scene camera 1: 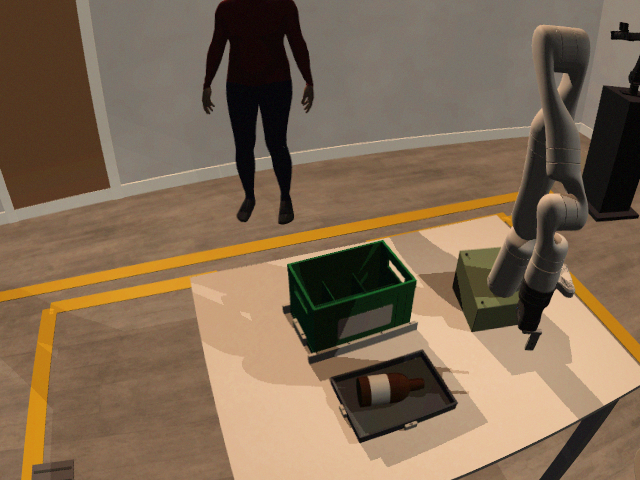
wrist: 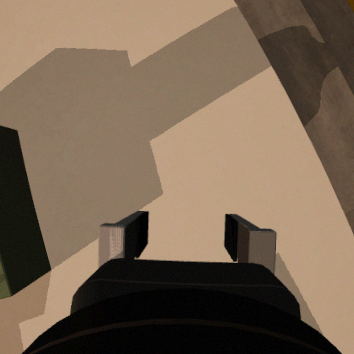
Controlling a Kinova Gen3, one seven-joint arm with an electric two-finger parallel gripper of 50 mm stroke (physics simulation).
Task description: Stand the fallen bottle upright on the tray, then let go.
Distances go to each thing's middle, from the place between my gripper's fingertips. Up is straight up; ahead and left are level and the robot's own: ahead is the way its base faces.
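The brown bottle (scene camera 1: 381, 389) is 13 cm below my hand, 3 cm to the right of it and 32 cm ahead of it. Then I consider the grey rail (scene camera 1: 357, 344), which I find 15 cm below my hand, 21 cm to the right of it and 34 cm ahead of it.
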